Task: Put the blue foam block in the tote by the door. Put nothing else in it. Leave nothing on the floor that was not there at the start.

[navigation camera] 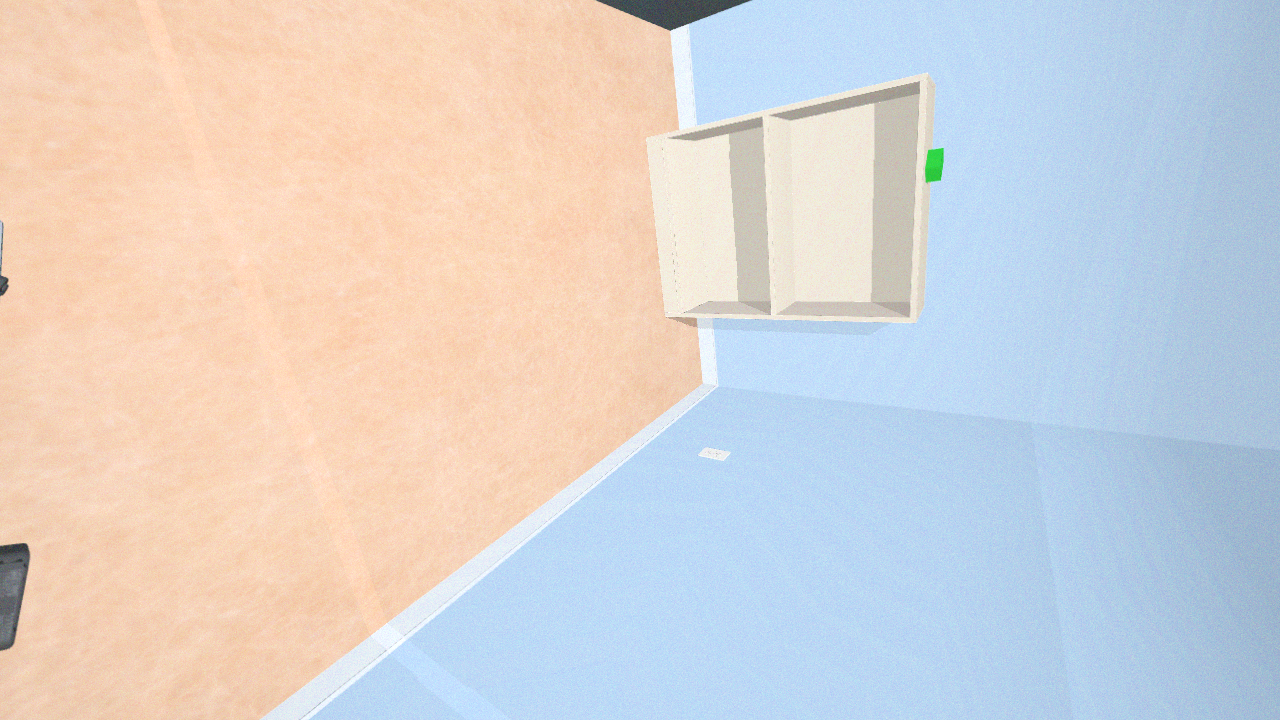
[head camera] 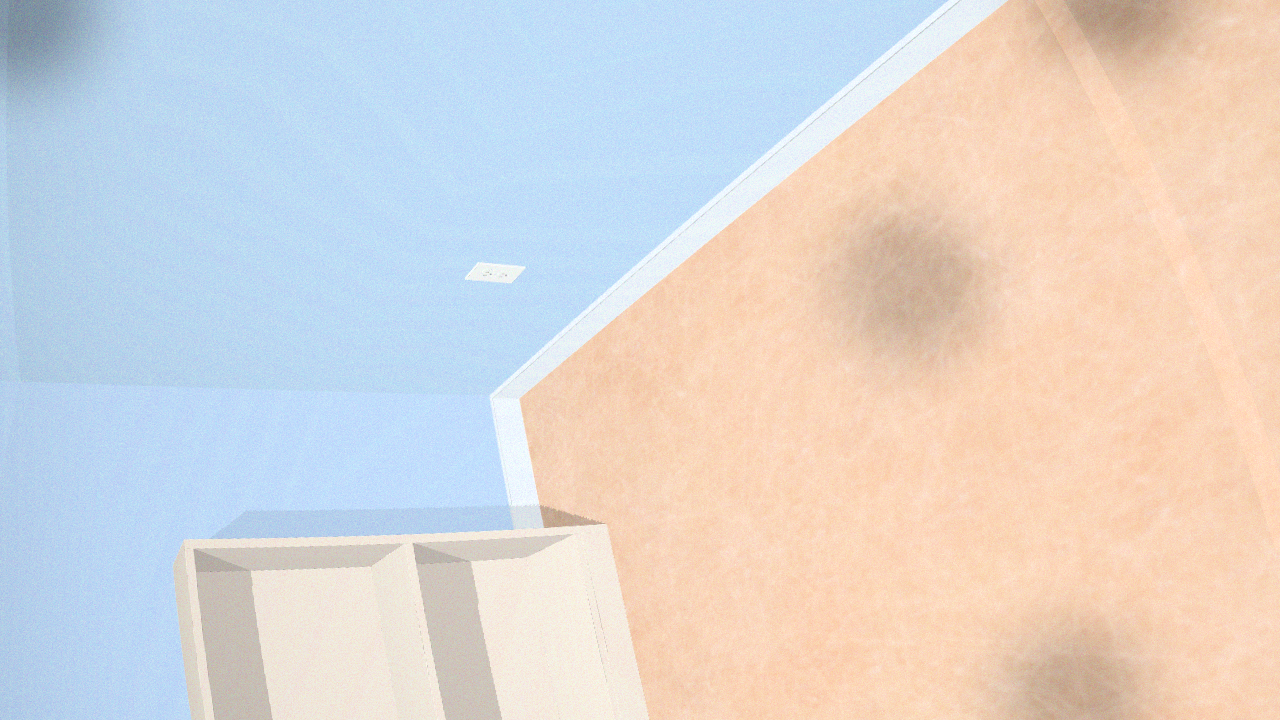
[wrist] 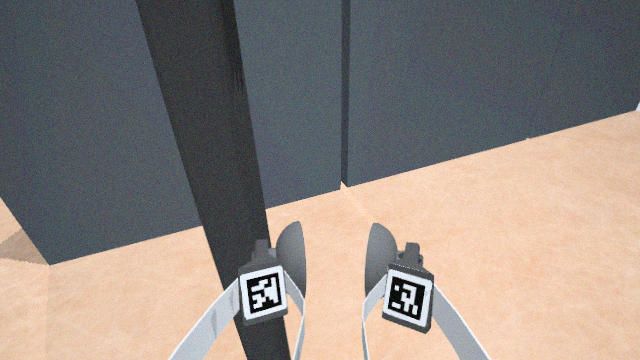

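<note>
The blue foam block, the tote and the door do not show in these views. My gripper is open in the wrist view, its two grey fingertips apart with floor showing between them. Nothing is held. It hangs above the floor, in front of a dark grey cabinet-like body. A dark upright post stands just left of the fingers and passes behind the left one.
A cream two-compartment shelf unit stands against the blue wall near the room corner. A green block is on its top. A white outlet is on the adjoining wall.
</note>
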